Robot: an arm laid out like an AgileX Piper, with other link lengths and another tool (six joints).
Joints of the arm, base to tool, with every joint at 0 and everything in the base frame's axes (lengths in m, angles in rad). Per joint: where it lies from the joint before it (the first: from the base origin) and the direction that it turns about. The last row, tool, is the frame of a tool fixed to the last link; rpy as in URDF.
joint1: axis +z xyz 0 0 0.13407
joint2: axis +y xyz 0 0 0
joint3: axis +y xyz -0.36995 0 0.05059
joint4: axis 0.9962 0 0.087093 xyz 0.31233 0 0.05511
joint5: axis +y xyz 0 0 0
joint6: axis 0.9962 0 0.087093 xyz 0.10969 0 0.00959
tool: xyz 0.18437 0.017 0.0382 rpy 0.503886 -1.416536 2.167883
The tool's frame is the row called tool.
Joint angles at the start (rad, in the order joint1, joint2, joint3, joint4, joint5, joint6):
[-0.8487, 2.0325, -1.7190, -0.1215, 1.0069, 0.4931]
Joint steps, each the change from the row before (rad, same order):
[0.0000, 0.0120, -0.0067, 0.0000, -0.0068, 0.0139]
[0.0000, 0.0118, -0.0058, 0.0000, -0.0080, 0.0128]
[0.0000, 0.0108, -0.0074, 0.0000, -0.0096, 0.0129]
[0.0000, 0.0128, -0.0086, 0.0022, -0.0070, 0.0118]
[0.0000, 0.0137, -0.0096, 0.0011, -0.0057, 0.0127]
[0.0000, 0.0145, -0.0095, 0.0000, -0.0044, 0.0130]
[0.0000, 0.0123, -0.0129, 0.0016, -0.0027, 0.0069]
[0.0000, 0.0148, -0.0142, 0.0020, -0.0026, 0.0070]
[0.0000, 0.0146, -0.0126, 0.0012, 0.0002, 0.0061]
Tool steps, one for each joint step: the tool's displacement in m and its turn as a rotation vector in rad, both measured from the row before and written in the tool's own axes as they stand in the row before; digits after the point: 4 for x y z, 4 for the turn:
[0.0022, -0.0031, 0.0041, 0.0009, -0.0048, 0.0125]
[0.0021, -0.0033, 0.0042, 0.0011, -0.0039, 0.0117]
[0.0034, -0.0031, 0.0030, 0.0026, -0.0006, 0.0138]
[0.0024, -0.0038, 0.0037, 0.0031, -0.0041, 0.0121]
[0.0023, -0.0037, 0.0042, 0.0017, -0.0049, 0.0120]
[0.0017, -0.0036, 0.0049, 0.0001, -0.0062, 0.0109]
[0.0030, -0.0033, 0.0025, 0.0026, -0.0014, 0.0081]
[0.0027, -0.0039, 0.0035, 0.0024, -0.0027, 0.0077]
[0.0013, -0.0035, 0.0043, 0.0000, -0.0052, 0.0048]

